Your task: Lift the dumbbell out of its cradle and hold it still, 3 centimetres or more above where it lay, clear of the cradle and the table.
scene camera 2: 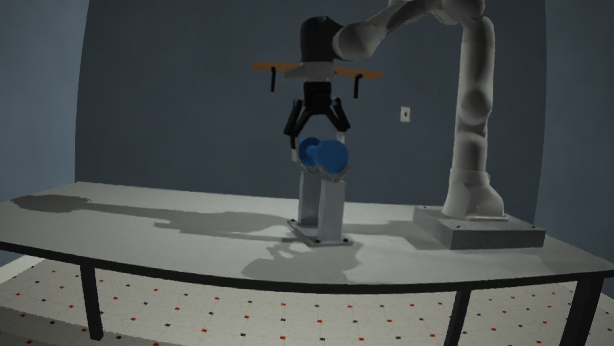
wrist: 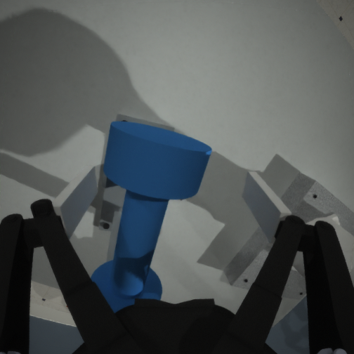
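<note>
A blue dumbbell [scene camera 2: 333,156] [wrist: 137,220] lies in the grey two-post cradle [scene camera 2: 331,212] [wrist: 101,220], one round head at each end. My gripper [scene camera 2: 317,146] [wrist: 171,181] is wide open and points down over the dumbbell, with nothing gripped. In the scene view its fingertips are at about the height of the heads, one at the left of the dumbbell and the other partly hidden behind it. In the wrist view the handle runs lengthwise between the two finger pads, nearer the left pad. The posts are mostly hidden under the dumbbell in the wrist view.
The cradle's base plate stands on the grey table [scene camera 2: 200,255]. The arm's base block [scene camera 2: 495,237] is on the table at the right. An orange wall shelf [scene camera 2: 365,74] is on the back wall, behind the gripper in the scene view.
</note>
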